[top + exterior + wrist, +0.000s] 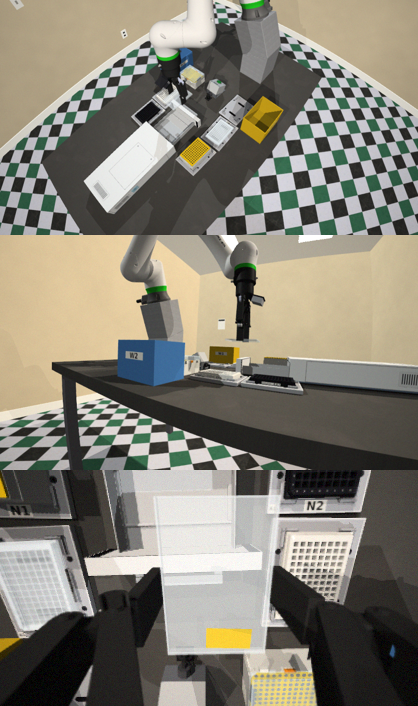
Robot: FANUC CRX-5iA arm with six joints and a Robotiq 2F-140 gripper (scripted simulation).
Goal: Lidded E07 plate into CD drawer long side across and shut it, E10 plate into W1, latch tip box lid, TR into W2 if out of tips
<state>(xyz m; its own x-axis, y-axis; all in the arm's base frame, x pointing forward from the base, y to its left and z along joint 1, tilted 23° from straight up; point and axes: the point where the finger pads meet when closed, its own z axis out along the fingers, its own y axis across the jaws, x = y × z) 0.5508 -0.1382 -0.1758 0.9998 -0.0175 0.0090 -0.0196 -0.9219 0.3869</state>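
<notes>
Right now the black assay plate is 130 mm ahead of my hand, 140 mm to the right of it and 150 mm below it. From my hand the other things lie so: cooler drawer: 130 mm ahead, 40 mm to the left, 130 mm below; then lid: 20 mm below; then white plate: 40 mm behind, 140 mm to the right, 150 mm below.
</notes>
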